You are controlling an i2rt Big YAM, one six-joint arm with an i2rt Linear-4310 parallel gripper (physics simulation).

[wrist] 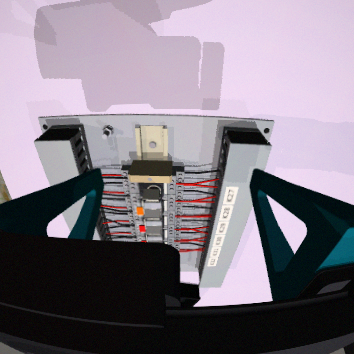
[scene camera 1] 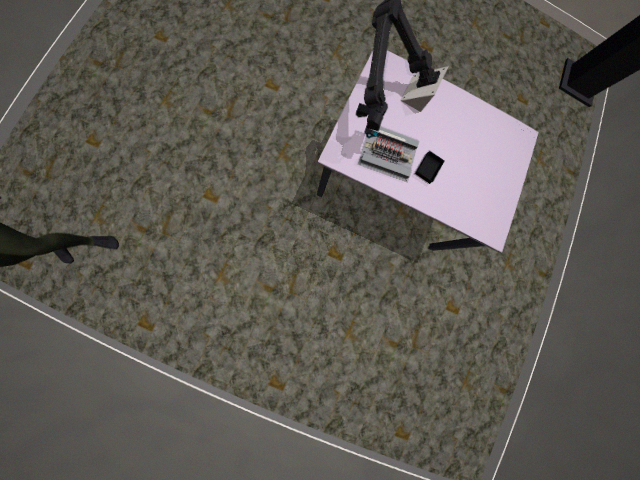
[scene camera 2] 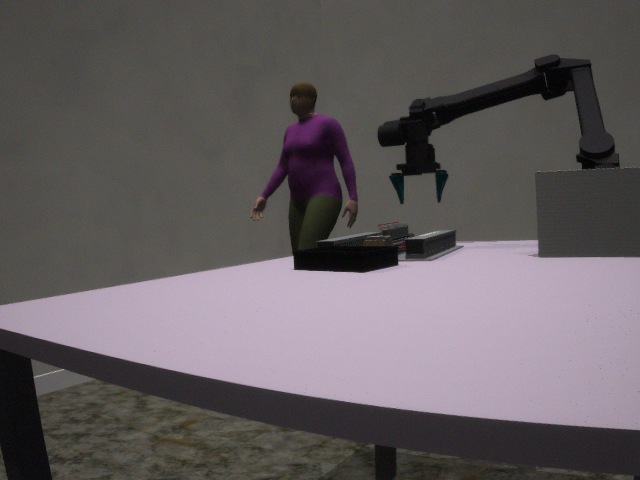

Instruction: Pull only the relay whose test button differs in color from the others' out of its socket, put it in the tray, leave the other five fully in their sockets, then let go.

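Places are measured from the arm's base along level axes (x ahead, y left, z up), in centimetres.
Pixels of known places: gripper, fingertip midpoint: [wrist: 176, 176] [scene camera 1: 370, 130] [scene camera 2: 420, 203]; arm's base at its link origin: [scene camera 1: 428, 80] [scene camera 2: 605, 202].
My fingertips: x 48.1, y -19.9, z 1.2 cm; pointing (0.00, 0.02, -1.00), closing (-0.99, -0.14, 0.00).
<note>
Ahead of a thing's pixels: the offset from my fingertips to its top centre. Level surfaces: height alone.
The relay row [scene camera 1: 387, 147] [scene camera 2: 393, 229] [wrist: 152, 214] sits on the grey panel @(dx +0.9, dy +16.3, dz -10.1 cm) [scene camera 1: 385, 166] [wrist: 192, 125]. In the wrist view an orange test button @(dx +2.6, dy +7.9, dz -4.2 cm) [wrist: 140, 211] shows near the tan end block @(dx +2.0, dy +6.0, dz -7.1 cm) [wrist: 150, 171]; a red button @(dx +2.3, dy +10.7, dz -4.2 cm) [wrist: 142, 228] shows just below it, with part of another red one below that. The far end of the row is hidden by the gripper body. The black tray @(dx -1.7, dy +42.4, dz -7.6 cm) [scene camera 1: 423, 179] [scene camera 2: 330, 260] stands beside the panel. My gripper [scene camera 1: 371, 134] [scene camera 2: 420, 202] [wrist: 176, 176] is open and empty, above the panel's end away from the tray.
Grey wire ducts @(dx -8.8, dy +15.2, dz -6.9 cm) [scene camera 2: 431, 243] [wrist: 225, 215] flank the relays, with red and black wires between. The arm's pale base stand [scene camera 1: 423, 95] [scene camera 2: 586, 214] stands at the back of the table @(dz -11.2 cm) [scene camera 1: 475, 170] [scene camera 2: 310, 330]. A person [scene camera 2: 315, 155] stands beyond the table.
</note>
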